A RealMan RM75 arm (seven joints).
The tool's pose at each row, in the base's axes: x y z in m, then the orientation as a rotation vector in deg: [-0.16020 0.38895 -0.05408 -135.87 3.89 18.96]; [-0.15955 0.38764 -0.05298 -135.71 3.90 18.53]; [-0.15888 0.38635 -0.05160 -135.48 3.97 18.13]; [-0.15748 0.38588 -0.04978 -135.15 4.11 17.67]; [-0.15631 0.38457 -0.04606 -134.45 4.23 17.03]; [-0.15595 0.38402 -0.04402 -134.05 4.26 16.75]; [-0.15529 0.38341 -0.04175 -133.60 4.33 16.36]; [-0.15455 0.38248 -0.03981 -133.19 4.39 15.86]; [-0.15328 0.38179 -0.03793 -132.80 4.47 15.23]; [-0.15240 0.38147 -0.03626 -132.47 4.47 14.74]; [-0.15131 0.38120 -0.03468 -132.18 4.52 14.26]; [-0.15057 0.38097 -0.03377 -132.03 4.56 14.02]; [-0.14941 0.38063 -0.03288 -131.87 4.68 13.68]
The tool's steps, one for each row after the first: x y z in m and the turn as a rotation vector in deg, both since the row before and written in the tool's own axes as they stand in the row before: [0.00029 0.00014 -0.00180 0.21 0.29 -0.13]; [0.00025 -0.00007 -0.00199 0.28 0.28 -0.09]; [0.00089 -0.00108 -0.00188 0.39 0.33 -0.06]; [0.00018 -0.00174 -0.00372 0.77 0.41 -0.16]; [-0.00015 -0.00106 -0.00186 0.43 0.16 -0.09]; [0.00009 -0.00123 -0.00210 0.49 0.25 -0.10]; [0.00025 -0.00081 -0.00211 0.46 0.33 -0.14]; [0.00080 -0.00102 -0.00198 0.46 0.43 -0.16]; [0.00049 -0.00109 -0.00150 0.38 0.32 -0.17]; [0.00073 -0.00110 -0.00142 0.34 0.33 -0.13]; [0.00053 -0.00060 -0.00089 0.17 0.17 -0.06]; [0.00095 -0.00057 -0.00101 0.20 0.27 -0.03]
